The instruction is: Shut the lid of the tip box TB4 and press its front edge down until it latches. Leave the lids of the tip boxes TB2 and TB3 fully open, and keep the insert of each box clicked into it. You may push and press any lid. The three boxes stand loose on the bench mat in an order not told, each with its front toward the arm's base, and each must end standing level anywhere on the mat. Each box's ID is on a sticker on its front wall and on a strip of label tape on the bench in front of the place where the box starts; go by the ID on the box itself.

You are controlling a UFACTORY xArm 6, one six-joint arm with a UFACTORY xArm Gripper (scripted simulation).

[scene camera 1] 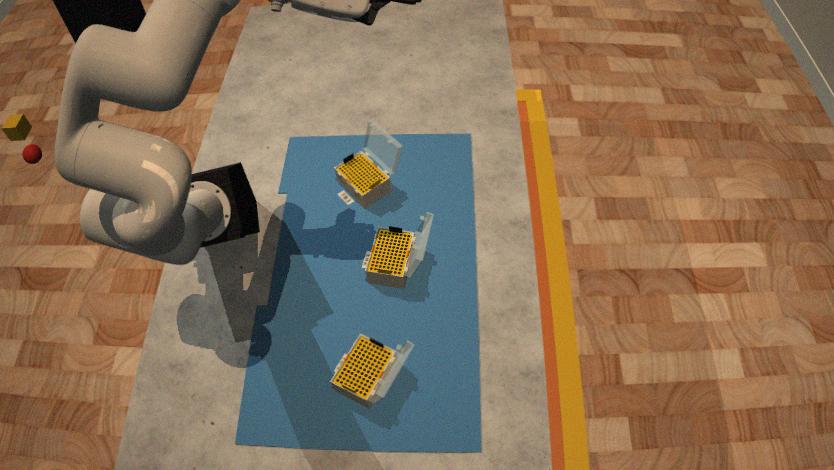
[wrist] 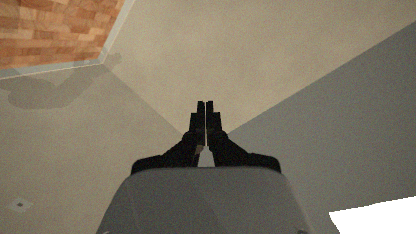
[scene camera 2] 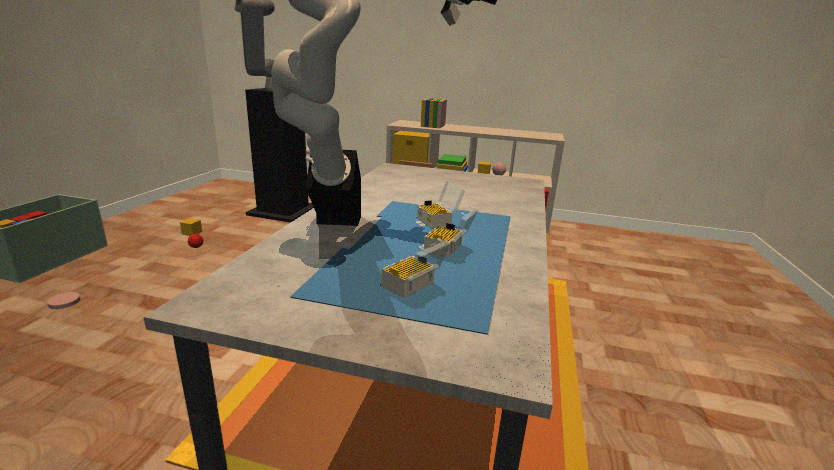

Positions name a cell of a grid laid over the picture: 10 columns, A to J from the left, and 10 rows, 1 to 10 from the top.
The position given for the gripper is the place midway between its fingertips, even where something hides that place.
In view: the gripper (wrist: E5), a tip box (scene camera 1: E5) and a blue bench mat (scene camera 1: D7).
The blue bench mat is seen too in scene camera 2 (scene camera 2: F7). The wrist view misses the tip box: it is out of frame.
